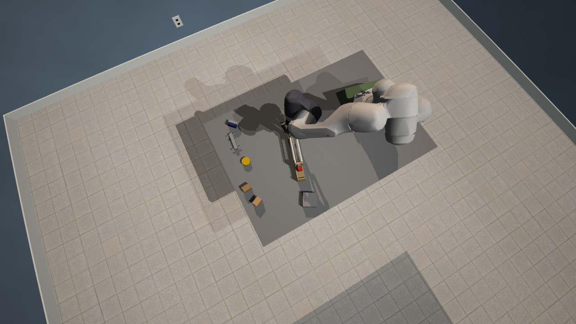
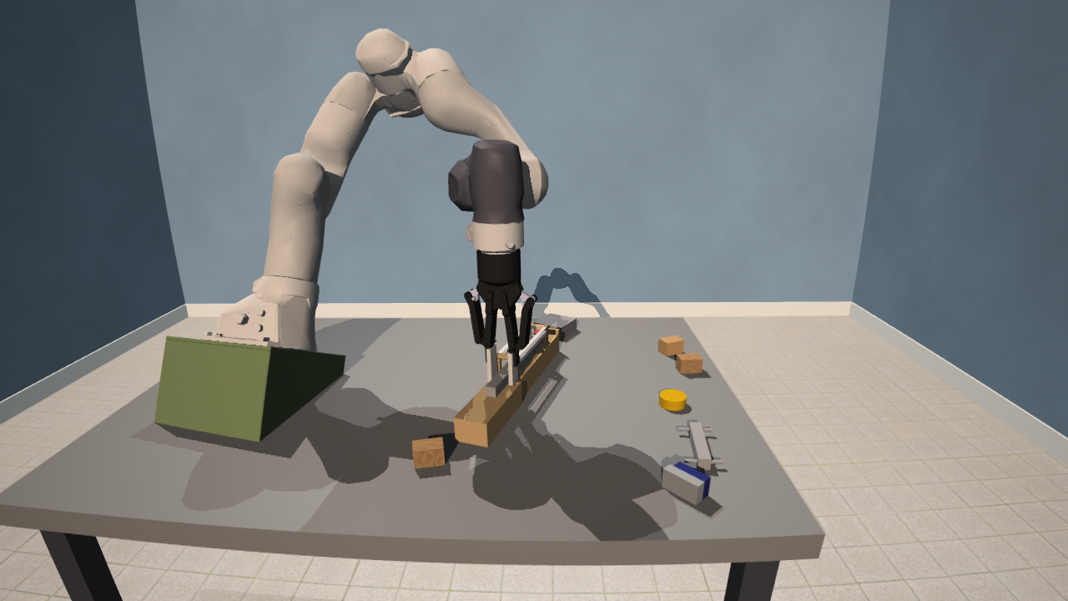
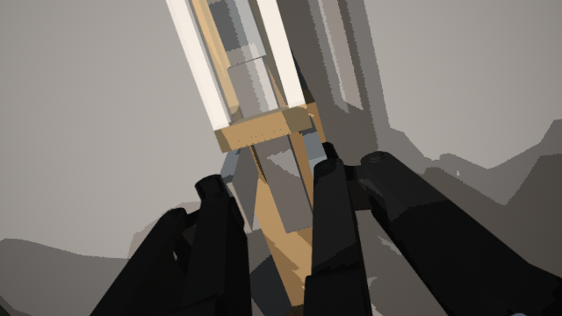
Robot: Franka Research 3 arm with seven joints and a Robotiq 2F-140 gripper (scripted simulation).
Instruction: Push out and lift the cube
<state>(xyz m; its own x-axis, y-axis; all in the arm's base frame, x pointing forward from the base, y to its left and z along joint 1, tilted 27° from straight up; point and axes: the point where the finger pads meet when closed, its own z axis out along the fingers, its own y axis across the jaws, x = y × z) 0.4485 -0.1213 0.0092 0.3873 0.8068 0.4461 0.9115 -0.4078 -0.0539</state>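
My hand is 3 cm above the short grey bar. Round my hand: red cube: 20 cm to the left, 8 cm ahead, 3 cm below; then long wooden channel: 10 cm to the left, 4 cm ahead, 3 cm below; then long grey bar: 12 cm to the left, 5 cm ahead, 3 cm below.
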